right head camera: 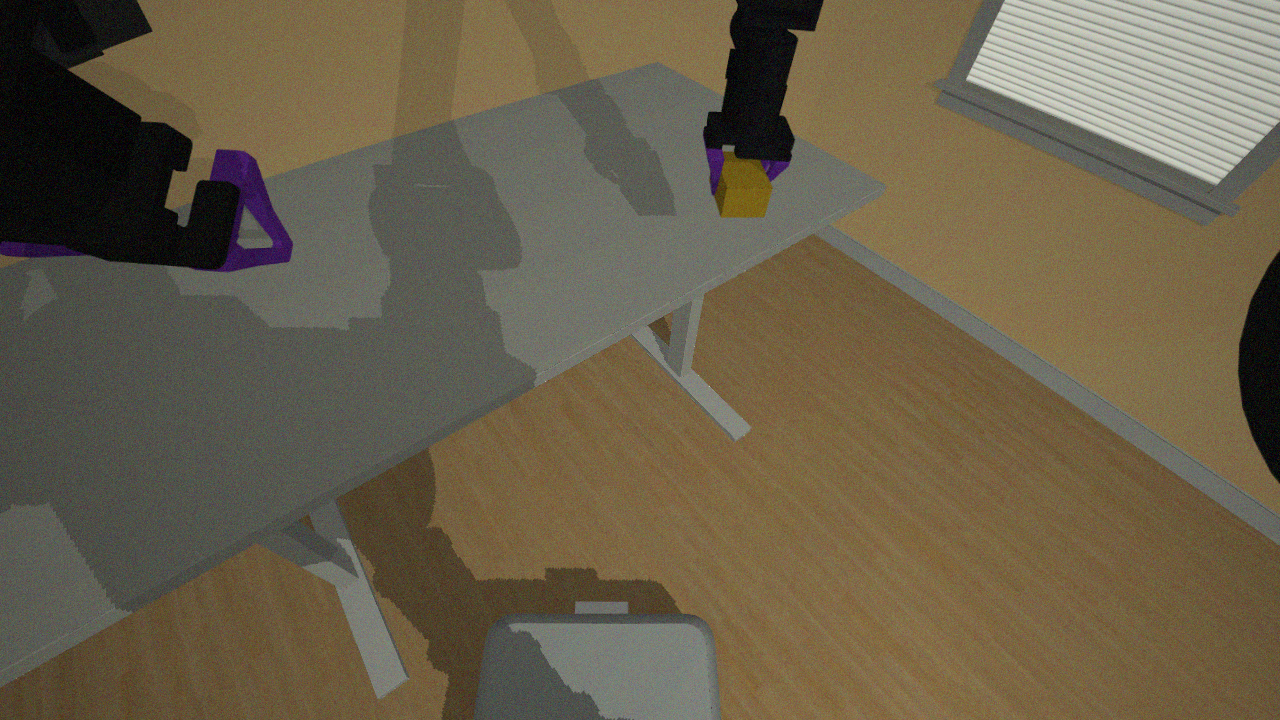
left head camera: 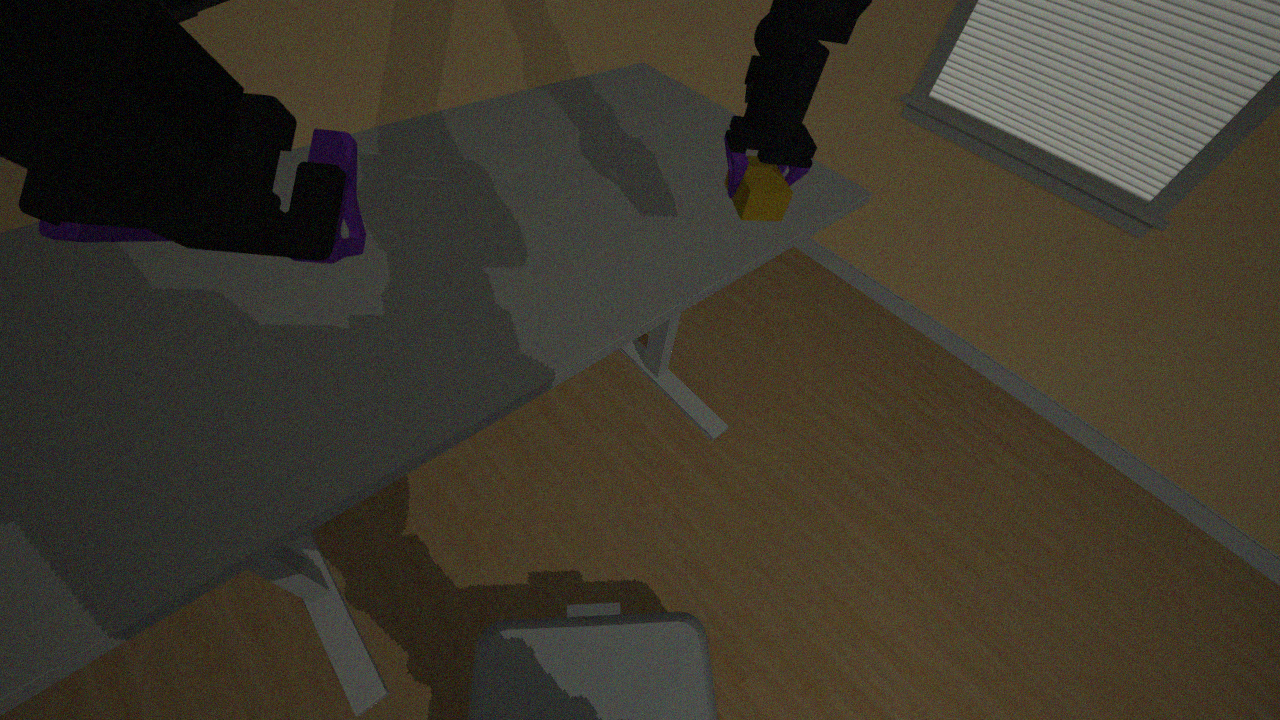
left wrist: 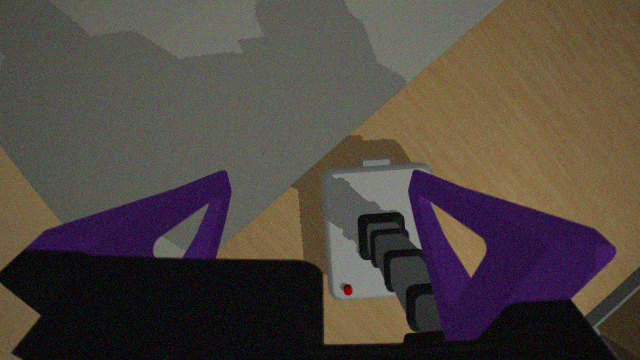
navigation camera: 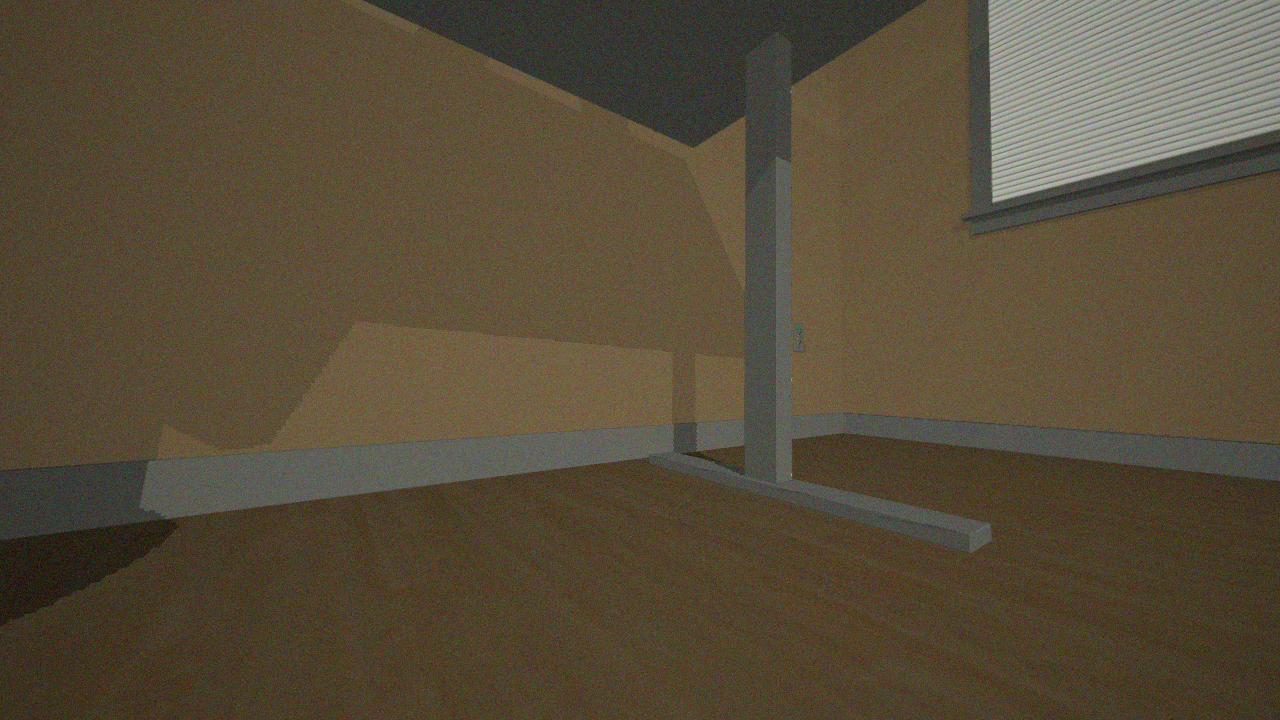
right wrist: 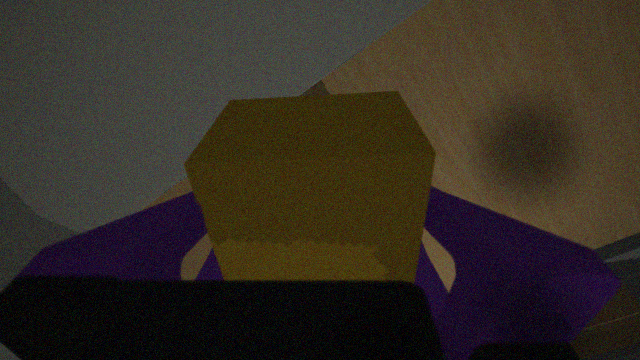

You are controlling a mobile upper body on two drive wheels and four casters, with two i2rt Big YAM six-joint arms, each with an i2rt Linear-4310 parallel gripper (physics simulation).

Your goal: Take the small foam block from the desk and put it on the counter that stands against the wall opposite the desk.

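Frame: origin at the left arm's base, x ahead, y left, z up, level; millimetres.
Seen in the pictures: left gripper, fingertip midpoint: (right head camera: 223,247) (left head camera: 284,236) (left wrist: 319,180); right gripper, fingertip midpoint: (right wrist: 318,181).
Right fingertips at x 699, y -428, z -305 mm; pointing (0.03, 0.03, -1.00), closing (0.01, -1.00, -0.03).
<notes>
Pixels of each thing's top centre, then the offset from my right fingertips to it. "*": a spot on its surface instead. Level surfaces: height alone.
- yellow block, middle of its top: (right wrist: 317,284) (right head camera: 742,168) (left head camera: 761,172) dx -9, dy -1, dz +45 mm
- long grey table top, its level: dz -154 mm
- table's leg, surface spot: (navigation camera: 768,268) * dx +478, dy -38, dz -658 mm
The small foam block, a yellow block (left head camera: 763,198) (right head camera: 744,195) (right wrist: 310,175), is between the purple fingers of my right gripper (left head camera: 759,179) (right head camera: 747,172) (right wrist: 318,181), which is shut on it. In both head views they appear over the right end of a long grey table top (left head camera: 358,385) (right head camera: 313,402) (left wrist: 200,100) (right wrist: 100,100); the height above it is hard to judge. I cannot tell from its look whether this table is the desk or the counter. My left gripper (left head camera: 201,246) (right head camera: 147,259) (left wrist: 319,180) is open and empty, at the left over the table top.
The table's leg (navigation camera: 768,268) and its foot (navigation camera: 895,514) (left head camera: 689,402) (right head camera: 711,402) stand on the wooden floor. A second foot (left head camera: 344,644) (right head camera: 371,626) is nearer my base (left head camera: 617,671) (right head camera: 617,671). A blinded window (left head camera: 1100,89) (right head camera: 1136,80) (navigation camera: 1127,80) is on the right wall.
</notes>
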